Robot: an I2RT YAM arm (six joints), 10 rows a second.
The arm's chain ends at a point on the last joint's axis. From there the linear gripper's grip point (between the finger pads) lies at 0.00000 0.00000 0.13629 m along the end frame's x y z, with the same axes.
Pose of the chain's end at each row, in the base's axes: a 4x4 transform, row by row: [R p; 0 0 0 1], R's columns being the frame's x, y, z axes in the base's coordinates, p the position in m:
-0.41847, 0.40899, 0.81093, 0.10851; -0.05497, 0.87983, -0.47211, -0.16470; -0.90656, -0.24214, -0.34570, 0.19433; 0, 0, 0, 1
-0.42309, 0.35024, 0.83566, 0.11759; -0.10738, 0.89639, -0.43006, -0.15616; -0.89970, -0.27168, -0.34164, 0.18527; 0, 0, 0, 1
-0.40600, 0.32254, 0.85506, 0.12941; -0.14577, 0.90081, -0.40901, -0.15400; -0.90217, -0.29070, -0.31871, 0.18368; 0, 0, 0, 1
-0.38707, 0.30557, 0.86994, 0.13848; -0.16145, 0.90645, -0.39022, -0.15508; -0.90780, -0.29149, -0.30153, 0.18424; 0, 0, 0, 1
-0.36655, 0.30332, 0.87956, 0.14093; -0.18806, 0.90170, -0.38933, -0.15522; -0.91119, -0.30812, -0.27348, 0.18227; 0, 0, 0, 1
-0.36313, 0.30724, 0.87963, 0.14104; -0.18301, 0.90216, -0.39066, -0.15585; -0.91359, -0.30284, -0.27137, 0.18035; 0, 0, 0, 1
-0.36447, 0.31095, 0.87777, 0.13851; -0.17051, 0.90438, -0.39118, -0.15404; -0.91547, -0.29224, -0.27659, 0.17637; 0, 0, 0, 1
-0.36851, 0.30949, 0.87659, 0.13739; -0.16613, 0.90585, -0.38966, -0.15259; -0.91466, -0.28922, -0.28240, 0.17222; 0, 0, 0, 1
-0.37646, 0.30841, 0.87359, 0.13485; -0.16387, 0.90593, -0.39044, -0.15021; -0.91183, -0.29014, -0.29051, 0.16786; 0, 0, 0, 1
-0.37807, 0.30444, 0.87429, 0.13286; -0.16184, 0.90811, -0.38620, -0.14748; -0.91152, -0.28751, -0.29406, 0.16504; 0, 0, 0, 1
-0.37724, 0.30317, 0.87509, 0.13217; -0.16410, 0.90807, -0.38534, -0.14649; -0.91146, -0.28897, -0.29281, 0.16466; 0, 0, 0, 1
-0.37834, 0.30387, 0.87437, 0.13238; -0.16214, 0.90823, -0.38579, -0.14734; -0.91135, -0.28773, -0.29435, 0.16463; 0, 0, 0, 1
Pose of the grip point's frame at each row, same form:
-0.41847, 0.40899, 0.81093, 0.21903; -0.05497, 0.87983, -0.47211, -0.22904; -0.90656, -0.24214, -0.34570, 0.14721; 0, 0, 0, 1
-0.42309, 0.35024, 0.83566, 0.23148; -0.10738, 0.89639, -0.43006, -0.21477; -0.89970, -0.27168, -0.34164, 0.13871; 0, 0, 0, 1
-0.40600, 0.32254, 0.85506, 0.24595; -0.14577, 0.90081, -0.40901, -0.20974; -0.90217, -0.29070, -0.31871, 0.14024; 0, 0, 0, 1
-0.38707, 0.30557, 0.86994, 0.25704; -0.16145, 0.90645, -0.39022, -0.20826; -0.90780, -0.29149, -0.30153, 0.14314; 0, 0, 0, 1
-0.36655, 0.30332, 0.87956, 0.26081; -0.18806, 0.90170, -0.38933, -0.20828; -0.91119, -0.30812, -0.27348, 0.14500; 0, 0, 0, 1
-0.36313, 0.30724, 0.87963, 0.26092; -0.18301, 0.90216, -0.39066, -0.20909; -0.91359, -0.30284, -0.27137, 0.14336; 0, 0, 0, 1
-0.36447, 0.31095, 0.87777, 0.25814; -0.17051, 0.90438, -0.39118, -0.20735; -0.91547, -0.29224, -0.27659, 0.13867; 0, 0, 0, 1
-0.36851, 0.30949, 0.87659, 0.25686; -0.16613, 0.90585, -0.38966, -0.20570; -0.91466, -0.28922, -0.28240, 0.13373; 0, 0, 0, 1
-0.37646, 0.30841, 0.87359, 0.25391; -0.16387, 0.90593, -0.39044, -0.20342; -0.91183, -0.29014, -0.29051, 0.12827; 0, 0, 0, 1
-0.37807, 0.30444, 0.87429, 0.25202; -0.16184, 0.90811, -0.38620, -0.20012; -0.91152, -0.28751, -0.29406, 0.12496; 0, 0, 0, 1
-0.37724, 0.30317, 0.87509, 0.25144; -0.16410, 0.90807, -0.38534, -0.19901; -0.91146, -0.28897, -0.29281, 0.12475; 0, 0, 0, 1
-0.37834, 0.30387, 0.87437, 0.25155; -0.16214, 0.90823, -0.38579, -0.19992; -0.91135, -0.28773, -0.29435, 0.12451; 0, 0, 0, 1

